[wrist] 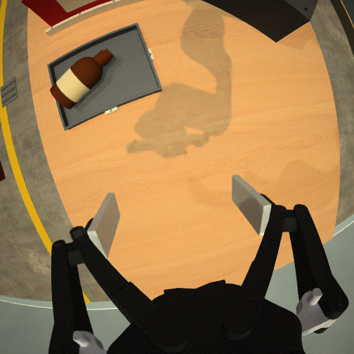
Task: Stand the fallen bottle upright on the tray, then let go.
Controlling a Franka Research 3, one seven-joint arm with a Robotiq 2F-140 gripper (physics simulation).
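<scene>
A brown bottle [79, 80] with a cream label lies on its side on the grey tray [131, 75], at the upper left of the wrist view. Its neck points to the upper right, and its base reaches over the tray's left rim. My gripper [174, 196] is open and empty, with its two fingers wide apart in the lower part of the view. It is well away from the bottle and the tray, above the wooden table.
A red object [42, 11] with a pale edge strip stands at the top left, behind the tray. A black box-like object [272, 20] stands at the top right. The arm's shadow falls on the wooden table [280, 115] right of the tray.
</scene>
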